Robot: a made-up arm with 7 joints. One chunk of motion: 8 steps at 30 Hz.
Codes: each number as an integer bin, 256 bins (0 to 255) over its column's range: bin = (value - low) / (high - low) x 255, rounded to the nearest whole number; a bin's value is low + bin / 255 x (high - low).
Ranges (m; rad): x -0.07..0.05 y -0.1..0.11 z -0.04..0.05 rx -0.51..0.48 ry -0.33..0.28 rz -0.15..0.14
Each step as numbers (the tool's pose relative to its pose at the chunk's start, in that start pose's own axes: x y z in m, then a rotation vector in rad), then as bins.
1 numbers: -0.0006 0.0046 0.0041 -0.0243 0.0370 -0.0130
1 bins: 147 127 125 125 153 120
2 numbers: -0.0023 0.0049 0.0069 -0.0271 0.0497 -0.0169
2 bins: 144 127 133 124 159 117
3 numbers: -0.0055 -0.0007 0.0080 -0.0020 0.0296 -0.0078
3 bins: 137 121 136 131 150 125
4 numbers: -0.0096 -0.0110 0.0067 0.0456 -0.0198 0.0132
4 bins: 128 108 132 143 130 144
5 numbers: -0.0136 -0.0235 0.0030 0.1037 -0.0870 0.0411
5 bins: 120 93 122 158 102 168
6 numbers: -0.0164 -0.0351 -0.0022 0.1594 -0.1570 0.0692
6 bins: 114 79 107 172 72 193
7 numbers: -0.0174 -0.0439 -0.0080 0.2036 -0.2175 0.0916
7 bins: 112 68 91 184 47 212
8 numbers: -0.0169 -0.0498 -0.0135 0.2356 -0.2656 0.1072
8 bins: 113 61 75 192 27 226
